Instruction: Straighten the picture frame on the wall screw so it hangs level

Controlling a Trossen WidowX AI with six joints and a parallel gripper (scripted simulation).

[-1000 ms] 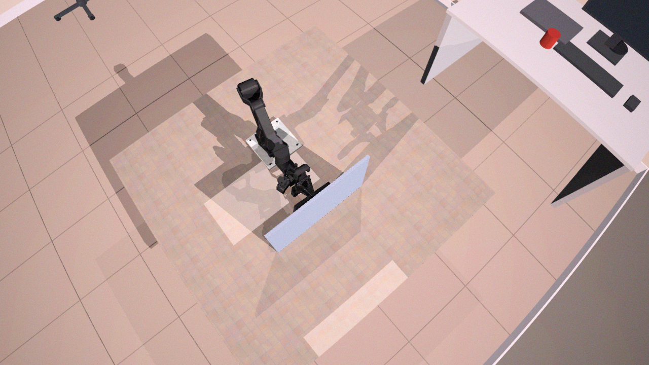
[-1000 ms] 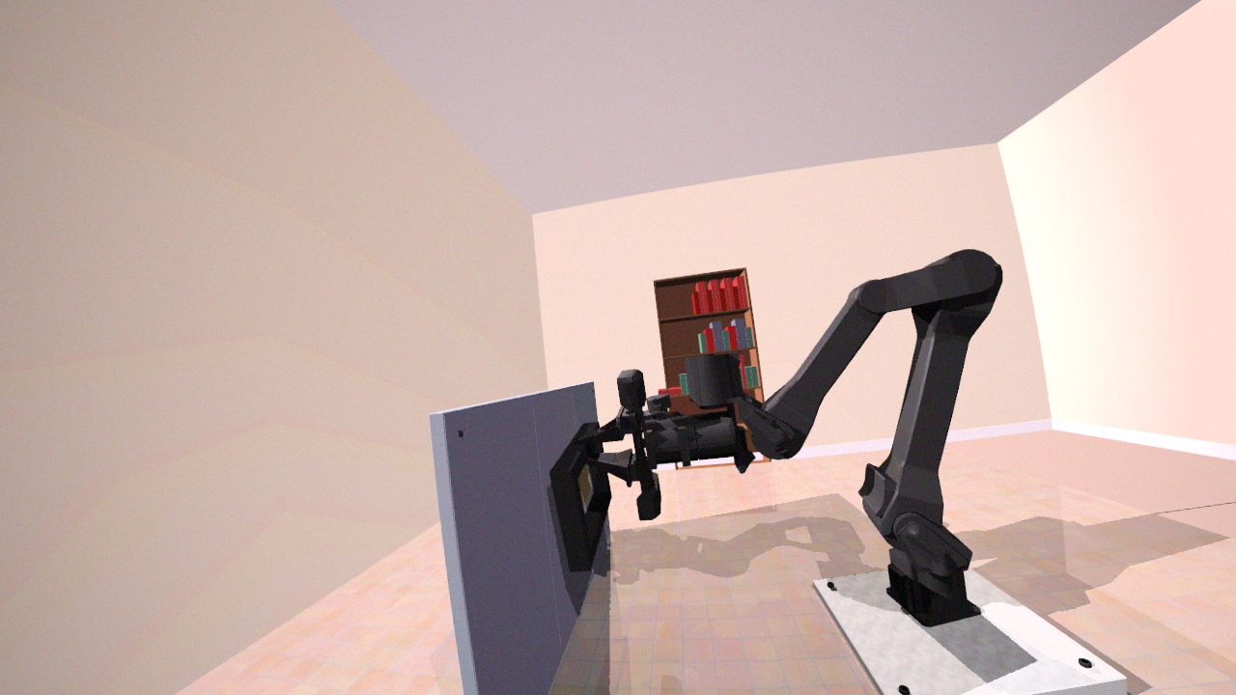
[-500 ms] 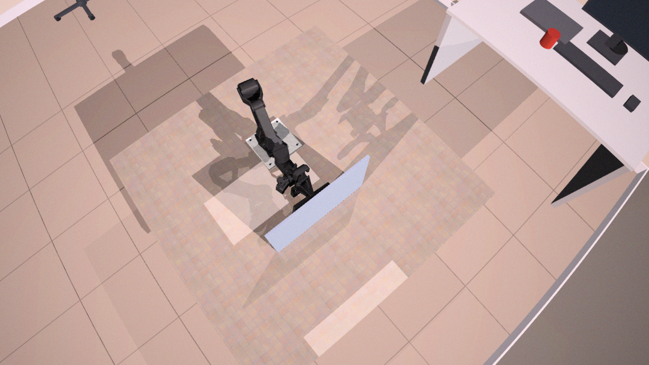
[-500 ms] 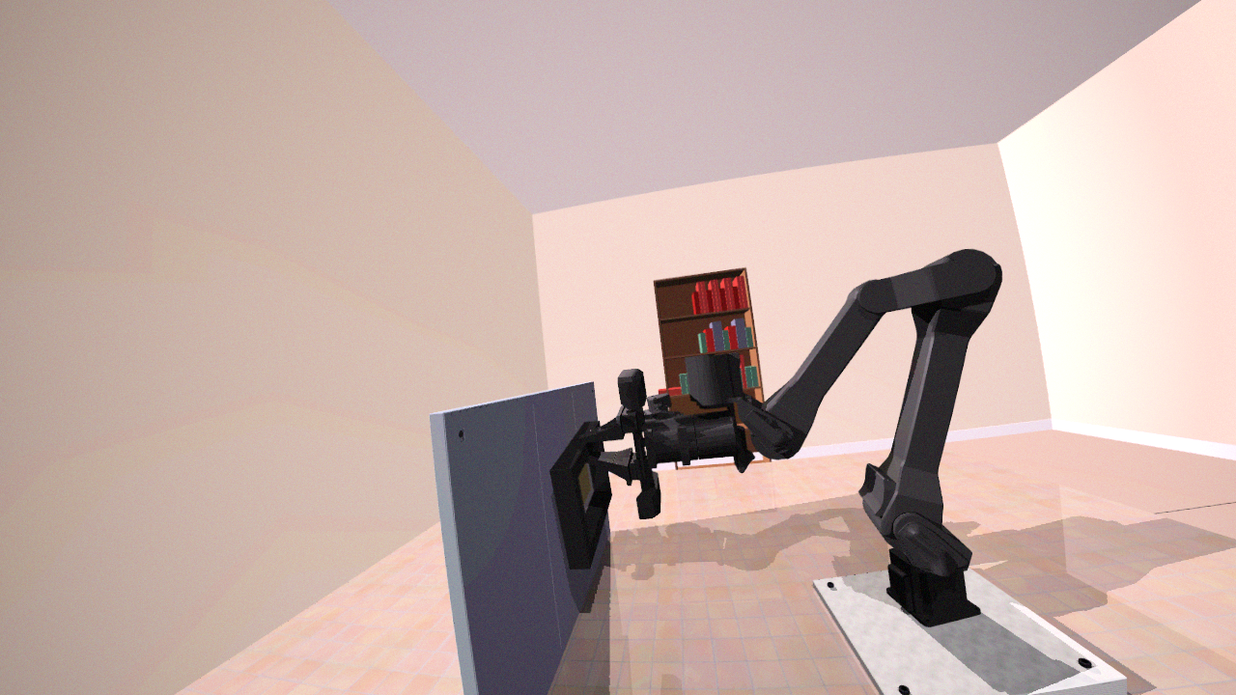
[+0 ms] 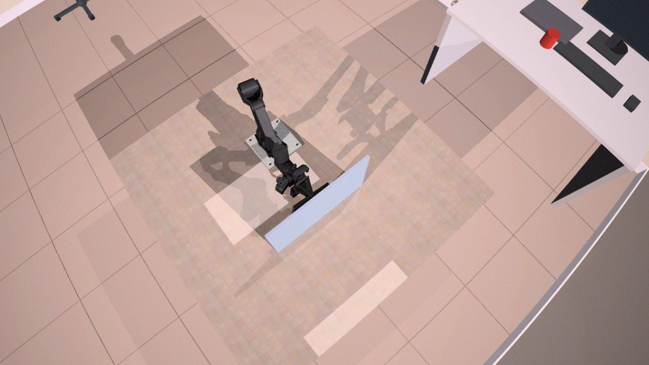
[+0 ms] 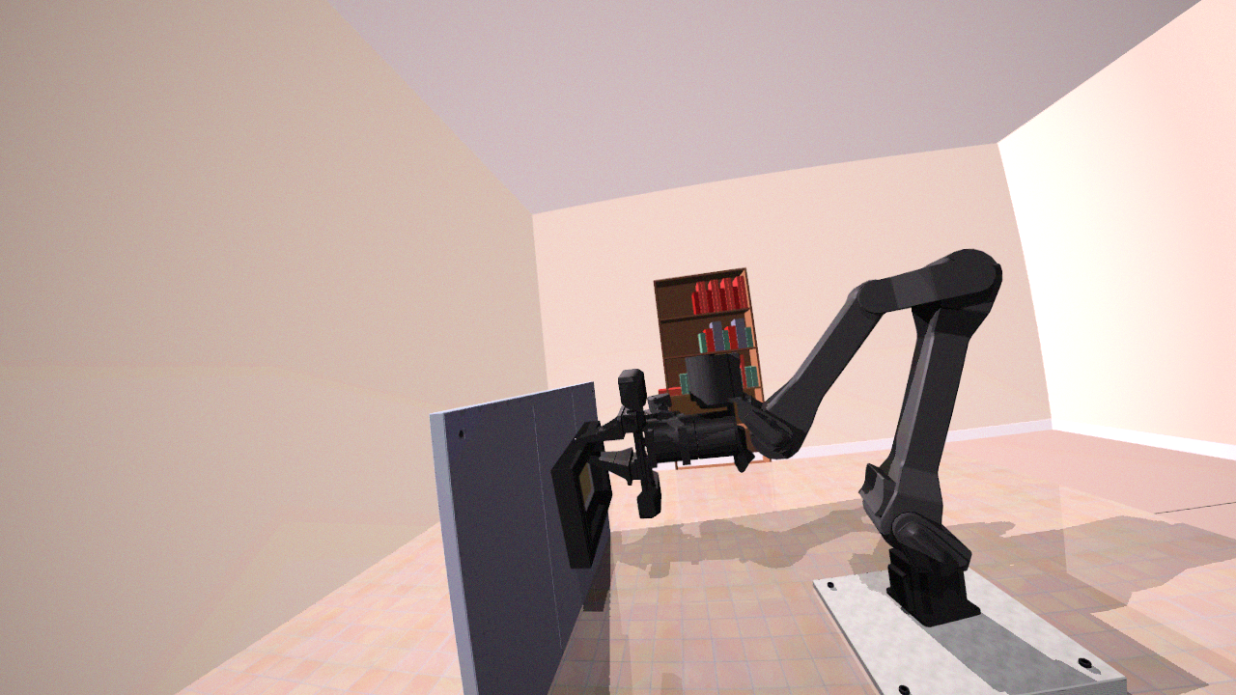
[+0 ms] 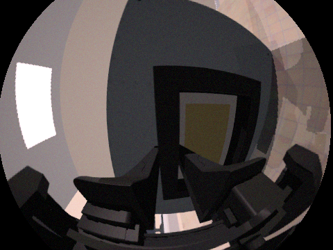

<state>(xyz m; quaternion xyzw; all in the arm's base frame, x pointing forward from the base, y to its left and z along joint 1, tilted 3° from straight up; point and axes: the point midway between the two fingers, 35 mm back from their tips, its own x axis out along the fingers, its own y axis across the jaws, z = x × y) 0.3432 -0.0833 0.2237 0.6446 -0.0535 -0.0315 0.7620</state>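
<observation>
Now: gripper tip 5 cm above the picture frame and 1 cm to the left of it. The rest, counted from my gripper tip: wall panel: 7 cm below, 2 cm ahead, 1 cm to the left.
</observation>
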